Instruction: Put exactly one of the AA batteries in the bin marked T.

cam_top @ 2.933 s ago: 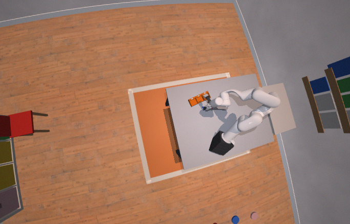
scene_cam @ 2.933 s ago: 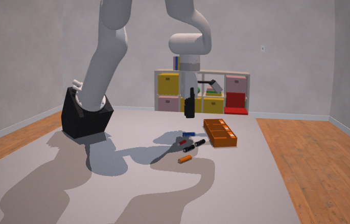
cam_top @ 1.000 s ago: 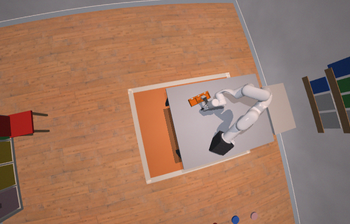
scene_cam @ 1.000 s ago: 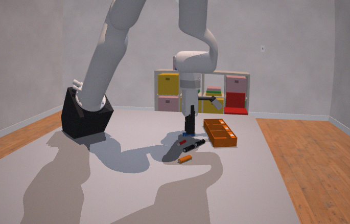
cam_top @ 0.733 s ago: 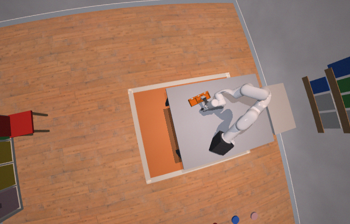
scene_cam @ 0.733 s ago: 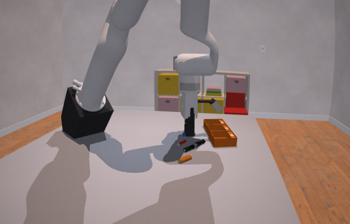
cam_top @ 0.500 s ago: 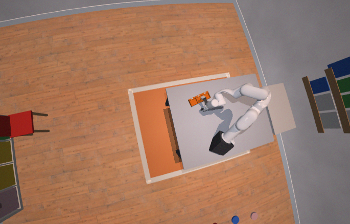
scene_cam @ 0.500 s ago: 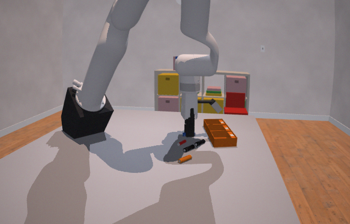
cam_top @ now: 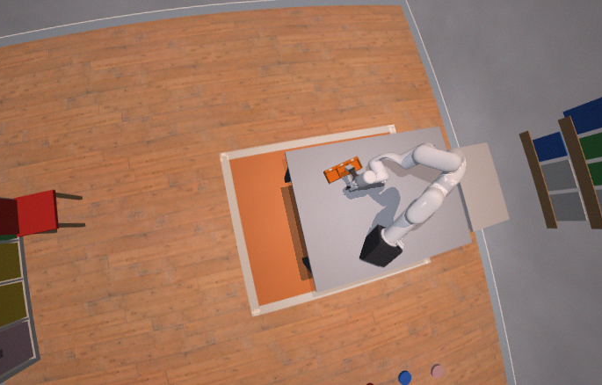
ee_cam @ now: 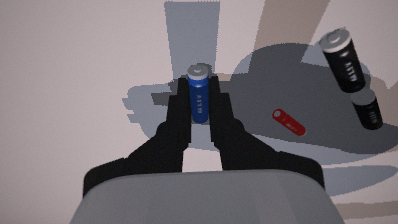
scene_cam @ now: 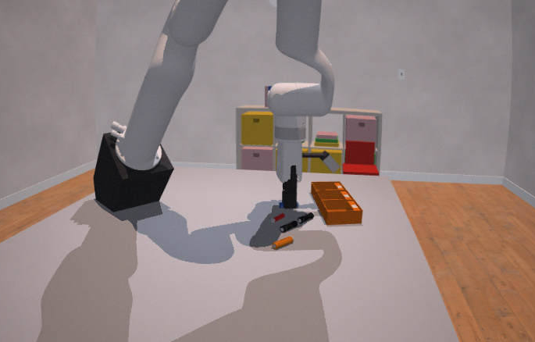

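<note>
Right now the black battery is 20 mm ahead of my hand, 100 mm to the right of it and 20 mm below it. Also, from my hand: orange bin tray 120 mm ahead, 10 mm to the right, 10 mm below; then blue AA battery 20 mm below; then small red battery 40 mm behind, 80 mm to the right, 20 mm below.
</note>
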